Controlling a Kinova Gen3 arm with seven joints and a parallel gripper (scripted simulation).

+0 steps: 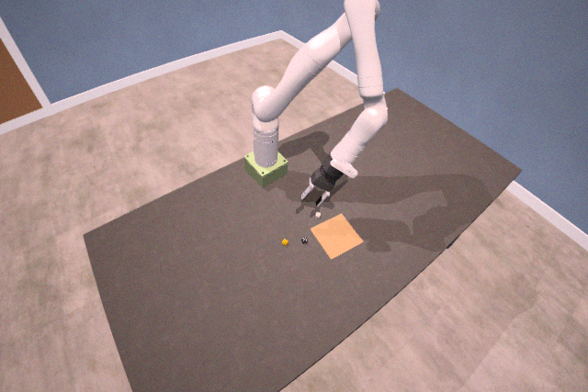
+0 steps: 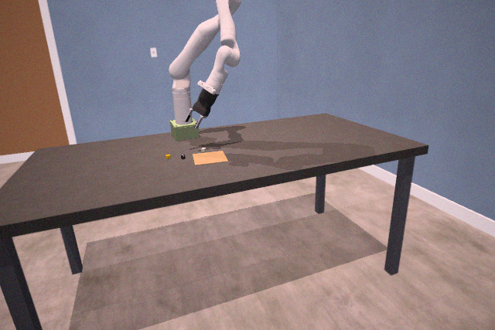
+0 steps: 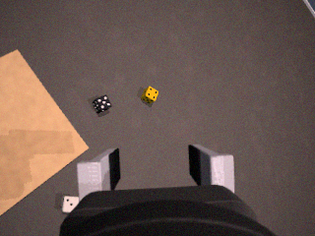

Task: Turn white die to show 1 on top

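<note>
The black die is 5 cm ahead of my hand, 7 cm to the right of it and 14 cm below it. Round my hand: orange mat 10 cm ahead, 4 cm to the left, 15 cm below; then white die 4 cm to the left, 14 cm below; then yellow die 2 cm ahead, 13 cm to the right, 14 cm below.
</note>
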